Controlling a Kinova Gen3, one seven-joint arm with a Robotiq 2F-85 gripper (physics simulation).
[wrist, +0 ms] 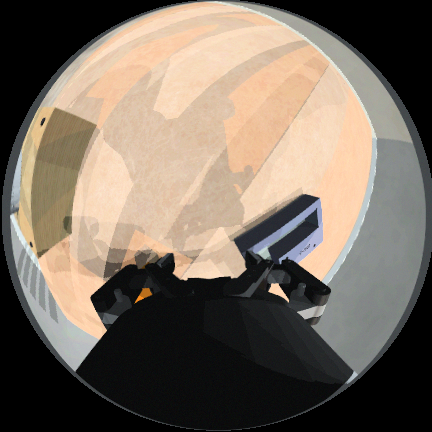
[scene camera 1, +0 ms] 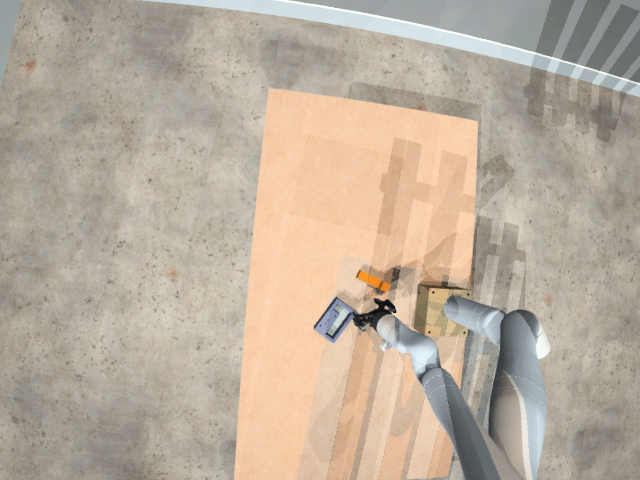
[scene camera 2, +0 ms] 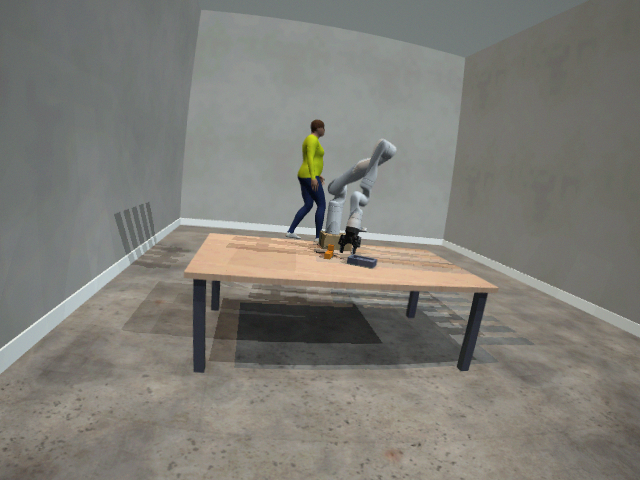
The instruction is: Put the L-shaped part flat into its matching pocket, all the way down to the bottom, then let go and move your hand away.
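Where they show: gripper, fingertip midpoint: (wrist: 209, 259) (scene camera 1: 364, 305) (scene camera 2: 346, 253); arm's base, origin of the base link: (scene camera 1: 454, 308) (scene camera 2: 332, 233).
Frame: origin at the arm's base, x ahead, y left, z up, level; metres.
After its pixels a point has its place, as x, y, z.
Note:
The orange L-shaped part (scene camera 1: 372, 280) @[0.306, -0.074, -0.054] (scene camera 2: 328, 254) @[0.358, -0.086, -0.058] rests on the table, apart from the tray and outside the gripper. From above it shows as a narrow bar, and in scene camera 2 one portion rises above the other, so it seems to stand on edge. A bit of the part (wrist: 144, 295) @[0.271, -0.043, -0.028] shows behind the left finger in the wrist view. The lavender tray (scene camera 1: 324, 326) @[0.470, 0.105, -0.048] (scene camera 2: 361, 261) @[0.474, 0.066, -0.056] (wrist: 300, 252) @[0.458, 0.081, -0.047] lies on the table with its pale-bottomed pocket empty. My gripper (scene camera 1: 370, 311) @[0.327, 0.022, -0.053] (scene camera 2: 348, 250) @[0.327, 0.022, -0.053] (wrist: 209, 259) @[0.327, 0.022, -0.053] is open and empty, between the tray and the robot's base, beside the part.
A wooden base block (scene camera 1: 431, 310) @[0.094, 0.013, 0.002] (scene camera 2: 328, 239) @[0.111, -0.043, -0.022] (wrist: 60, 175) @[0.110, 0.035, -0.048] carries the arm on the table (scene camera 1: 289, 206) @[0.637, -0.320, -0.084] (scene camera 2: 258, 263) @[0.542, -0.458, -0.084]. A person (scene camera 2: 311, 160) in a yellow top stands behind the table. Arm shadows cross the table around the part and tray.

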